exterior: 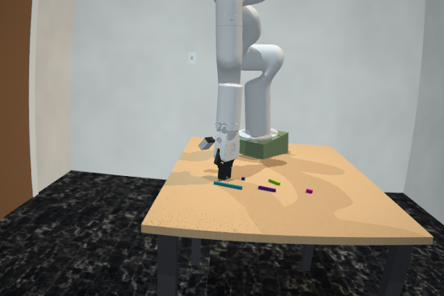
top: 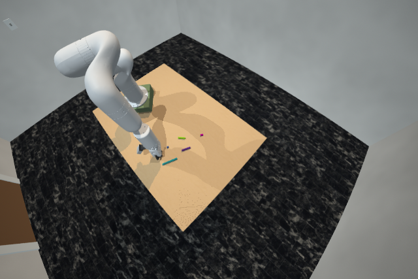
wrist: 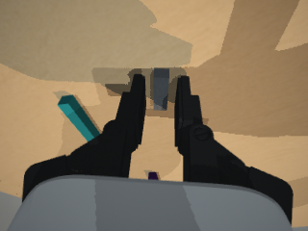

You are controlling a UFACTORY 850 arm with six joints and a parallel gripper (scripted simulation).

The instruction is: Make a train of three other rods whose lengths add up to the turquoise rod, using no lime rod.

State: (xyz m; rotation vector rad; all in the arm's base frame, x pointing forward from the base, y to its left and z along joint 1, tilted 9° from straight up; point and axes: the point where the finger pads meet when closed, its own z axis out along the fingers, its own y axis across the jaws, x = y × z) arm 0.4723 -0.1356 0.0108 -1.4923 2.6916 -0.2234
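Right now the grey rod is 2 cm below my hand. The rest, counted from my hand: purple rod: 10 cm ahead, 15 cm to the left, 2 cm below; turquoise rod: 9 cm ahead, 2 cm to the left, 2 cm below; blue rod: 7 cm to the left, 2 cm below.
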